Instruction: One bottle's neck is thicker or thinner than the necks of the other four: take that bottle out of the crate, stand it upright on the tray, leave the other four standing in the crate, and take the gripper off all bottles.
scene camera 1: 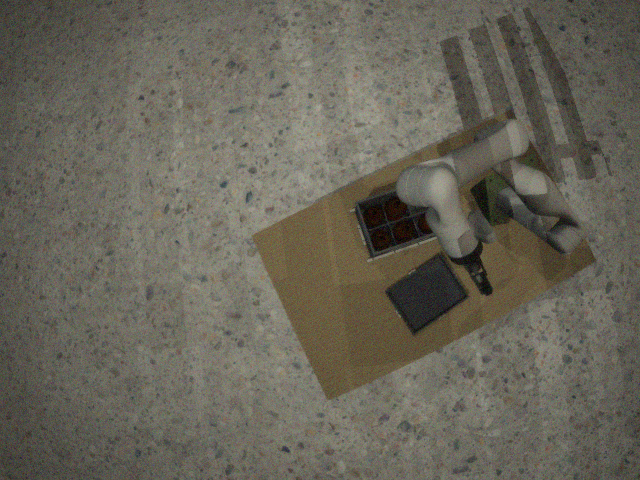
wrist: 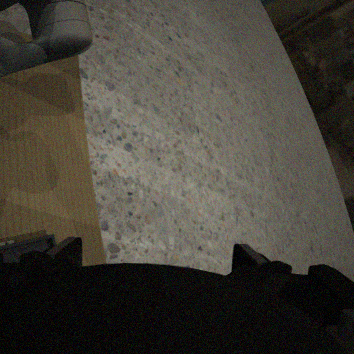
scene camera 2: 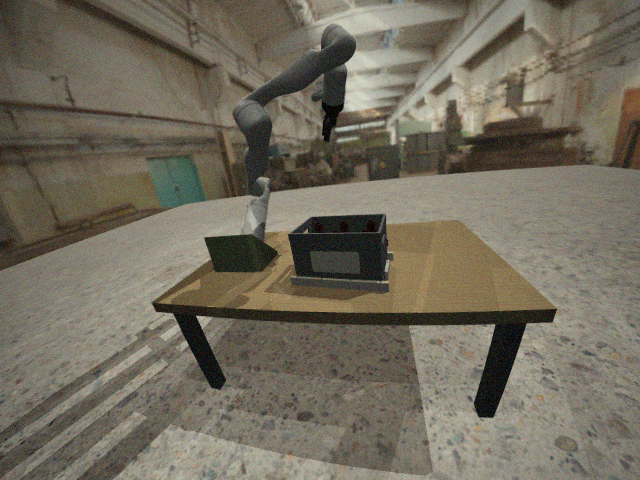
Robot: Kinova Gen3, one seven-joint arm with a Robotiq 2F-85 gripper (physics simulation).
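Where they show: gripper, fingertip midpoint: (wrist: 156, 258) (scene camera 2: 330, 132); arm's base, origin of the base link: (scene camera 1: 505, 198) (scene camera 2: 251, 245).
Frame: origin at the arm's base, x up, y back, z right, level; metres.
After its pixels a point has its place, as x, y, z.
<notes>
The dark crate (scene camera 1: 364, 236) {-0.003, -0.541, 0.072} (scene camera 2: 301, 255) {0.030, -0.292, 0.162} stands on the table with dark reddish bottles in its compartments; the arm hides part of it in the first scene view. Bottles (scene camera 1: 381, 239) {0.089, -0.500, 0.032} (scene camera 1: 397, 209) {0.053, -0.404, 0.109} (scene camera 1: 404, 232) {0.069, -0.417, 0.026} show from above, and bottle tops (scene camera 2: 343, 226) {0.080, -0.408, 0.047} (scene camera 2: 371, 225) {0.080, -0.500, 0.048} show over the rim in the second scene view. Neck widths are too small and dark to compare. The flat dark tray (scene camera 1: 426, 293) {-0.069, -0.403, -0.207} lies beside the crate; a corner of the tray (wrist: 30, 248) {-0.069, -0.288, -0.235} shows in the wrist view. My gripper (scene camera 1: 484, 292) (scene camera 2: 326, 138) {0.392, -0.352, -0.165} (wrist: 156, 258) {0.392, -0.352, -0.165} is open and empty, high above the table, to the right of the tray.
The wooden table (scene camera 1: 310, 268) {-0.074, -0.772, 0.044} (scene camera 2: 439, 279) {-0.074, -0.699, 0.121} carries a green wedge-shaped block (scene camera 1: 495, 206) {-0.007, -0.047, -0.011} (scene camera 2: 235, 254) {0.004, 0.014, 0.097} near the arm's base. Pale strips (scene camera 2: 338, 284) {-0.059, -0.403, 0.181} run along the crate's foot. The arm (scene camera 1: 449, 206) {0.617, -0.436, -0.001} (scene camera 2: 294, 74) {0.532, -0.339, 0.107} reaches over part of the crate.
</notes>
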